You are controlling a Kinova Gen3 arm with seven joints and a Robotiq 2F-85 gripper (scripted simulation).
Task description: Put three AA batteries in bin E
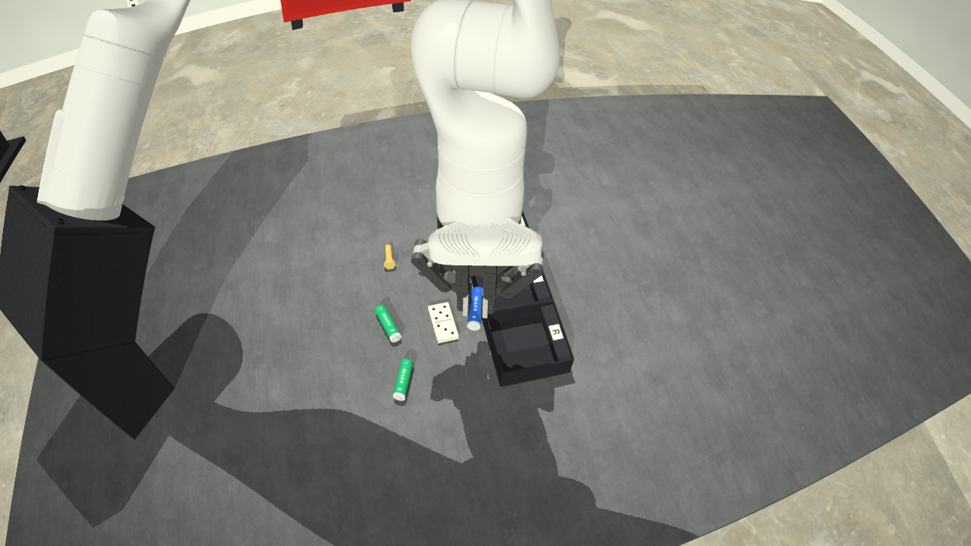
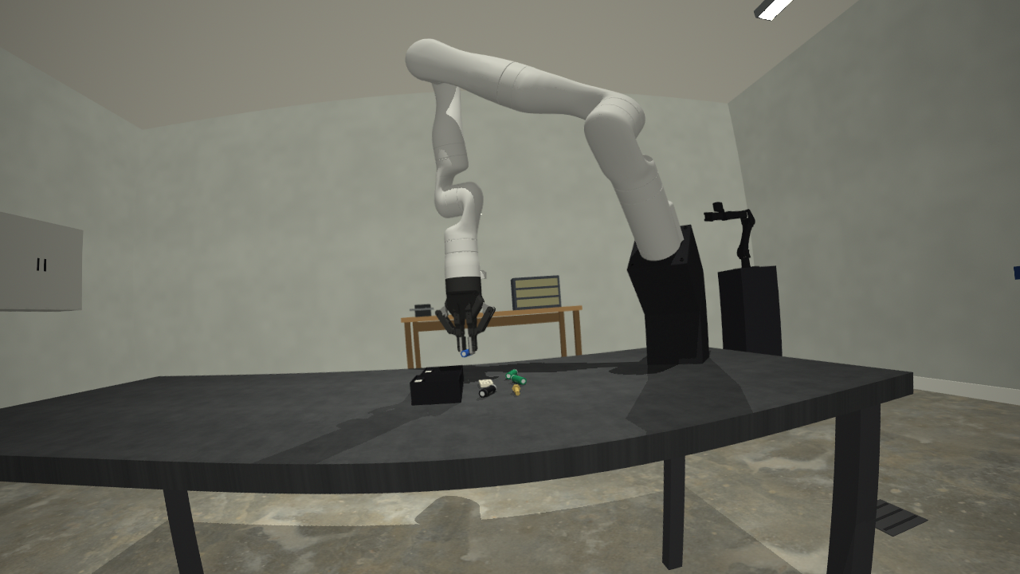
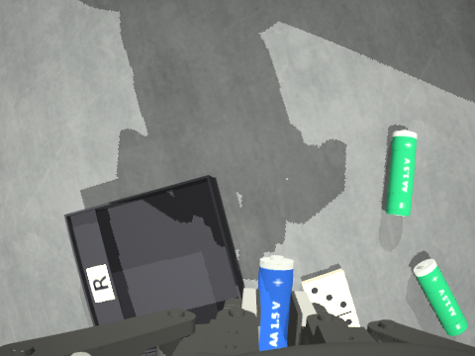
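The black bin marked E lies 60 mm to the left of my hand, 60 mm below it and 50 mm ahead of it. Round my hand: white domino 80 mm below, 30 mm to the left, 30 mm behind; then blue AA battery 20 mm below; then black AA battery 130 mm to the left, 70 mm below, 40 mm behind.
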